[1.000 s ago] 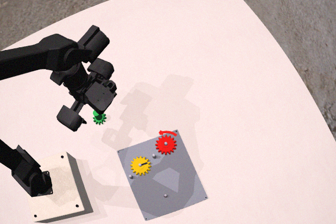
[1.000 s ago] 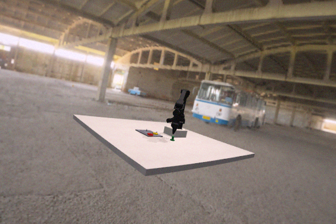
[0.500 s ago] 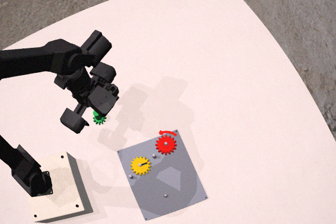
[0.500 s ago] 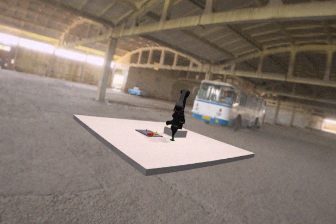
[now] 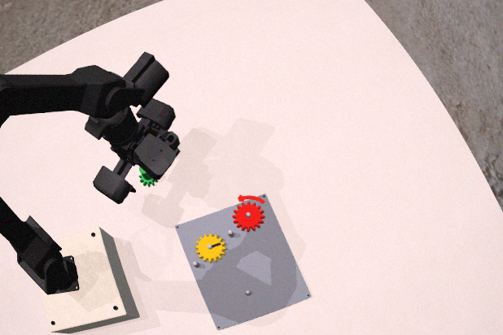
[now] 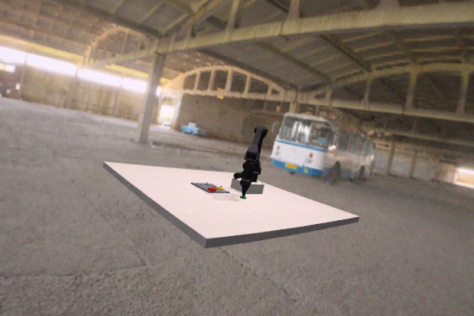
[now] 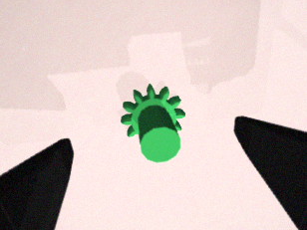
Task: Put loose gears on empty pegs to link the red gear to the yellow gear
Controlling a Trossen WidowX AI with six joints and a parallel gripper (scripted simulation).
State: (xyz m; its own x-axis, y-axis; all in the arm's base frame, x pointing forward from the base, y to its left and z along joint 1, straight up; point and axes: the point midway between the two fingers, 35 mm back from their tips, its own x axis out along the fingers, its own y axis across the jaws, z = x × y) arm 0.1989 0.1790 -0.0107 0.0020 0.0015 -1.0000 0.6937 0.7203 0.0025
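Now: the green gear 10 mm below my gripper tip. From my gripper tip the other things lie so: red arrow: 170 mm ahead, 100 mm to the right, 20 mm below; yellow gear: 80 mm ahead, 170 mm to the right, 10 mm below.
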